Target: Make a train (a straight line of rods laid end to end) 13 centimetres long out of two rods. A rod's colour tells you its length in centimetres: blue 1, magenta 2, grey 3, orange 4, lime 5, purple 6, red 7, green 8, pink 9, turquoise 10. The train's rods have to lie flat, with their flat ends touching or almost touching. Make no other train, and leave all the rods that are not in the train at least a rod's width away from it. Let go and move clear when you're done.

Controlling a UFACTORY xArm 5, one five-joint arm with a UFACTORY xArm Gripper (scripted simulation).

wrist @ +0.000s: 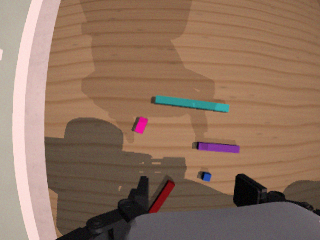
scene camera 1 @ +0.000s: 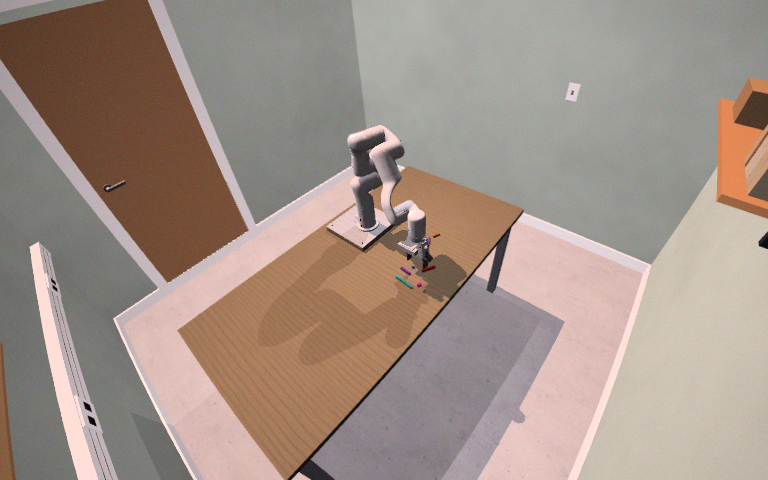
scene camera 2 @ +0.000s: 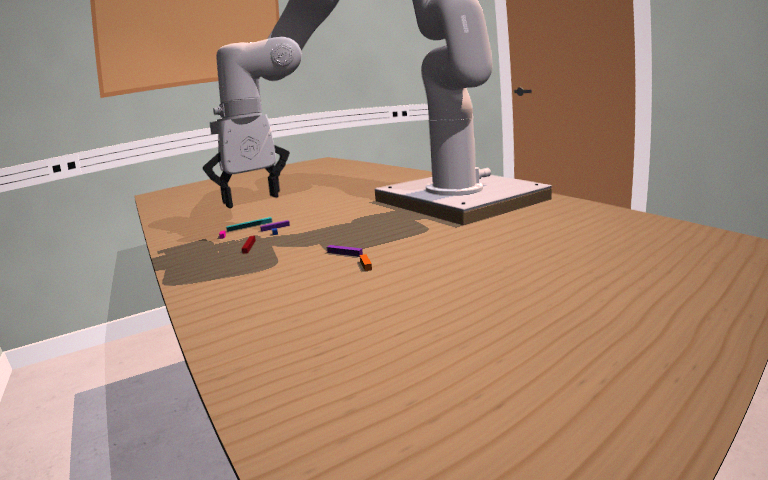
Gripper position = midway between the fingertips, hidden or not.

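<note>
Scene camera 2 gives me a sight of my gripper (scene camera 2: 252, 201). In the wrist view I find the gripper (wrist: 193, 190) as well.
</note>
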